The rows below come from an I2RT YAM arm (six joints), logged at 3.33 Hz.
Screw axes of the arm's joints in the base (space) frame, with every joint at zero. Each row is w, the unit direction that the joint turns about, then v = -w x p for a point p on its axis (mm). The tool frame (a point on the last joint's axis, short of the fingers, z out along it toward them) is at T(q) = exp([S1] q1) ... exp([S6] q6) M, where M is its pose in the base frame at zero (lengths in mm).
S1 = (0, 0, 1, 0, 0, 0)
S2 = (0, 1, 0, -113.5, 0, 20)
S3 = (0, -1, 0, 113.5, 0, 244)
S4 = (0, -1, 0, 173.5, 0, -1)
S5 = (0, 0, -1, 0, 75, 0)
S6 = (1, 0, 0, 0, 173.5, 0)
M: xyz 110.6 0 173.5 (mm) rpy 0 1.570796 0 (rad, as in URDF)
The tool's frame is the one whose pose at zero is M.
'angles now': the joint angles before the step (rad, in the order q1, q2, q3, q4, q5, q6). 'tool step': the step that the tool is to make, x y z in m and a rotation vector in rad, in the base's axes. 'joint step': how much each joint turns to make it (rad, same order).
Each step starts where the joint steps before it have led.
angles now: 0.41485, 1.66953, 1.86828, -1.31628, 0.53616, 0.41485
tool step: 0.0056, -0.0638, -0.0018, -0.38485, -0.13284, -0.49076
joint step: -0.15821, 0.02061, -0.00863, -0.14410, 0.50091, 0.23479
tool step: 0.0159, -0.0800, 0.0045, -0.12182, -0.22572, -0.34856
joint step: -0.25068, 0.01518, -0.00056, 0.13097, 0.17395, 0.10181
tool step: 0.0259, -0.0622, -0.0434, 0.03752, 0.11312, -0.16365
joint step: -0.17737, 0.13342, -0.00178, 0.02798, -0.03090, -0.00913
